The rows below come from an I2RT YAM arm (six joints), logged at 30 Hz.
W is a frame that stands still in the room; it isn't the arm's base.
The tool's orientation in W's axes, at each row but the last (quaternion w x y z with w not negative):
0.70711, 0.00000, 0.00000, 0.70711
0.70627, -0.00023, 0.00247, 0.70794
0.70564, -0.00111, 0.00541, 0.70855
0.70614, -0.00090, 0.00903, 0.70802
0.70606, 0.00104, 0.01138, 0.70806
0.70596, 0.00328, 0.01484, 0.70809
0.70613, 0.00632, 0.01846, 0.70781
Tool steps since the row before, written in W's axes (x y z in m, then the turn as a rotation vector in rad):
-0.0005, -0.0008, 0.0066, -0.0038, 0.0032, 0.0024
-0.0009, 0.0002, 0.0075, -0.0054, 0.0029, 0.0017
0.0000, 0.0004, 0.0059, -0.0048, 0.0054, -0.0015
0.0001, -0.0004, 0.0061, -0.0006, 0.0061, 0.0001
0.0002, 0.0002, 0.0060, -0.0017, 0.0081, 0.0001
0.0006, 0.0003, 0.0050, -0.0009, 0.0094, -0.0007
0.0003, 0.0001, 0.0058, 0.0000, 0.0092, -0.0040
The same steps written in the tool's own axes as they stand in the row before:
-0.0008, 0.0005, 0.0066, 0.0032, 0.0038, 0.0024
0.0002, 0.0009, 0.0075, 0.0029, 0.0054, 0.0017
0.0003, 0.0000, 0.0059, 0.0054, 0.0048, -0.0015
-0.0005, 0.0000, 0.0061, 0.0061, 0.0006, 0.0002
0.0001, -0.0001, 0.0060, 0.0081, 0.0017, 0.0002
0.0002, -0.0005, 0.0050, 0.0094, 0.0009, -0.0006
0.0000, -0.0001, 0.0058, 0.0093, -0.0002, -0.0038

